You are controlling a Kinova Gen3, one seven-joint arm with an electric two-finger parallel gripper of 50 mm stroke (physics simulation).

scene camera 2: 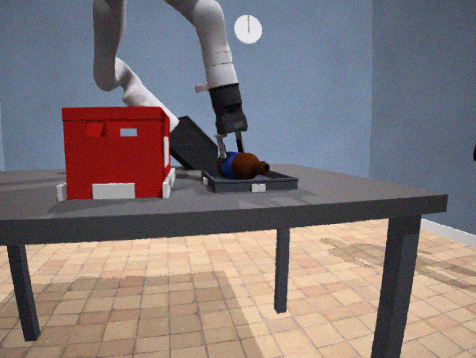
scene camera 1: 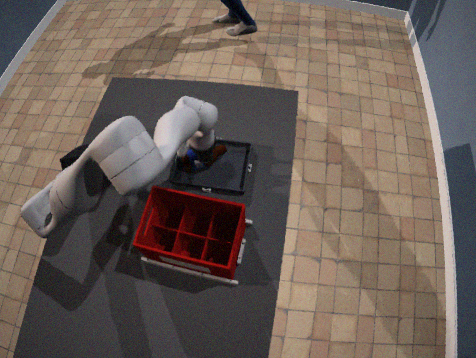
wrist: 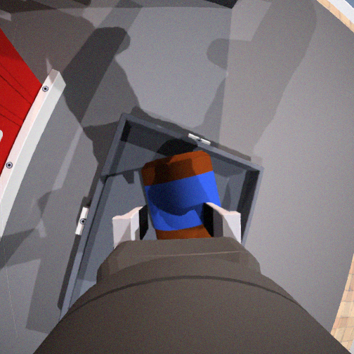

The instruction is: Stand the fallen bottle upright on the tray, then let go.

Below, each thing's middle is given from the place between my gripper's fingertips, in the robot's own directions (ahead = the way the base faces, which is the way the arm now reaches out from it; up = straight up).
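From my hand, the brown bottle point(scene camera 2: 239, 165) is 20 mm to the left, 10 mm ahead and 30 mm below. There's a red crate point(scene camera 2: 95, 153) too, 270 mm to the right of my hand and 20 mm above it, and a dark tray point(scene camera 1: 228, 173) that's 10 mm to the left of my hand, 40 mm ahead of it and 60 mm below it.
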